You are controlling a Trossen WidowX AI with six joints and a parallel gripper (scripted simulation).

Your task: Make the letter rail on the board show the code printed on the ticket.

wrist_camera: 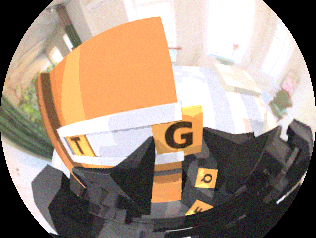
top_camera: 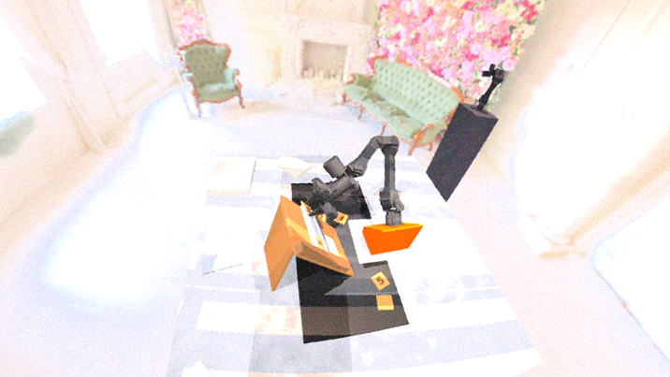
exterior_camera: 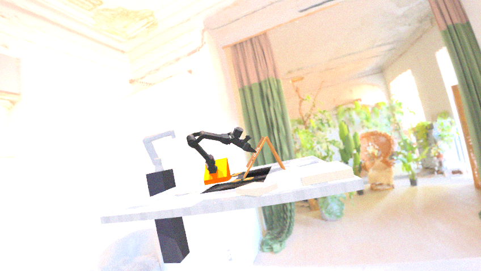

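My gripper tip is now 11 cm to the right of the ticket, 8 cm past it and 8 cm above it. Round my gripper tip: black mat: 18 cm behind, 17 cm below, 5 cm to the left; then tile marked 5: 28 cm behind, 25 cm to the left, 17 cm below; then tile marked g: right at my gripper tip.
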